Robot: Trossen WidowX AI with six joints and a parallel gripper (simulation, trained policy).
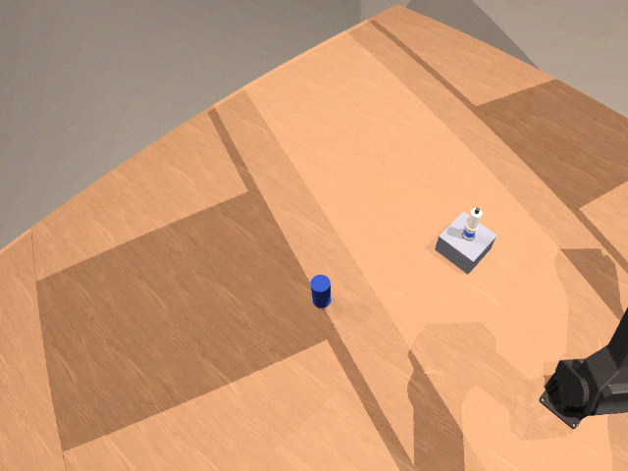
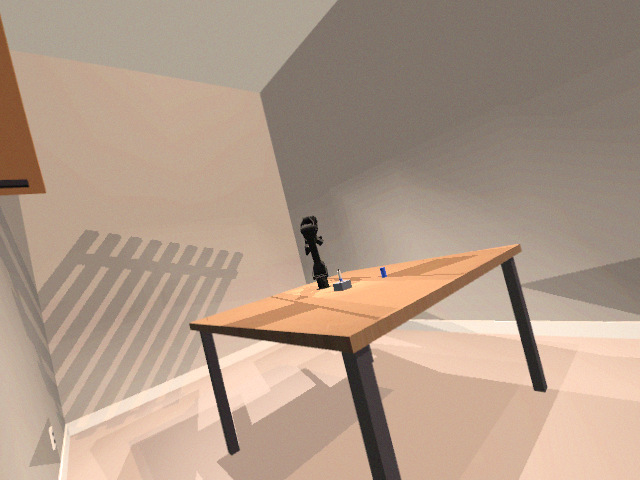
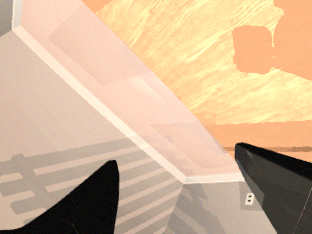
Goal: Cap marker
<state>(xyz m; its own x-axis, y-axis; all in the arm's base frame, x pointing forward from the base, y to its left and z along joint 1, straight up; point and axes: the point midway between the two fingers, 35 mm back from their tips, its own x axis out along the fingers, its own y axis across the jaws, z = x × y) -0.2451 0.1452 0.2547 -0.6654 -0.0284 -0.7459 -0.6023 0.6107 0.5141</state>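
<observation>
My gripper tip is now 620 mm short of the blue cap, 20 mm to the left of it and 200 mm above it. Round my gripper tip: grey holder block (530 mm ahead, 240 mm to the right, 210 mm below).
</observation>
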